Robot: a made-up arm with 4 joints. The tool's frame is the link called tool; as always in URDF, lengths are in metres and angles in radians.
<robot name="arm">
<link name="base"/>
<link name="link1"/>
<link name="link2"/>
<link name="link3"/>
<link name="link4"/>
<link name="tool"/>
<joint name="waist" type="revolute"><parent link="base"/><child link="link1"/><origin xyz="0.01 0.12 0.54"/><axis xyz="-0.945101 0.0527 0.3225"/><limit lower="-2.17" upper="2.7" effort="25" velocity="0.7"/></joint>
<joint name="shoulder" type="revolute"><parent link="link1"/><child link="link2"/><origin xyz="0.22 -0.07 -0.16"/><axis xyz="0.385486 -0.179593 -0.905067"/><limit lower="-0.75" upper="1.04" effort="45" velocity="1.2"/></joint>
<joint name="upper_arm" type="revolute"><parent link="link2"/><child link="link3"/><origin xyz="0.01 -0.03 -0.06"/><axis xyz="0.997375 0.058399 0.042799"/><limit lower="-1.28" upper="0.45" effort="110" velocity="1.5"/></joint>
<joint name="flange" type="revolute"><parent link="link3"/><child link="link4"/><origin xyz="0.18 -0.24 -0.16"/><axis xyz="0.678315 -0.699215 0.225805"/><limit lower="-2.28" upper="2.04" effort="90" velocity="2.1"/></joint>
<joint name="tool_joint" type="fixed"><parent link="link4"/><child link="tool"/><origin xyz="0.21 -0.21 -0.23" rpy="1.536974 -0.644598 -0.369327"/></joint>
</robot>
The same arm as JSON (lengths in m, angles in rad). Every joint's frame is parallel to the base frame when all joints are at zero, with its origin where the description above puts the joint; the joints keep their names.
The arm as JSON. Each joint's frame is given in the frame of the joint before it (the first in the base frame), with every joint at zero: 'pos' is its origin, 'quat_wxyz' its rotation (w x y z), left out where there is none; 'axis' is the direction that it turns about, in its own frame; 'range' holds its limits. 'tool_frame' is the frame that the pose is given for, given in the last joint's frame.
{"length_unit": "m", "angle_unit": "rad", "joints": [{"joint": "waist", "pos": [0.01, 0.12, 0.54], "axis": [-0.945101, 0.0527, 0.3225], "range": [-2.17, 2.7]}, {"joint": "shoulder", "pos": [0.22, -0.07, -0.16], "axis": [0.385486, -0.179593, -0.905067], "range": [-0.75, 1.04]}, {"joint": "upper_arm", "pos": [0.01, -0.03, -0.06], "axis": [0.997375, 0.058399, 0.042799], "range": [-1.28, 0.45]}, {"joint": "flange", "pos": [0.18, -0.24, -0.16], "axis": [0.678315, -0.699215, 0.225805], "range": [-2.28, 2.04]}], "tool_frame": {"pos": [0.21, -0.21, -0.23], "quat_wxyz": [0.710773, 0.606236, -0.344909, 0.091197]}}
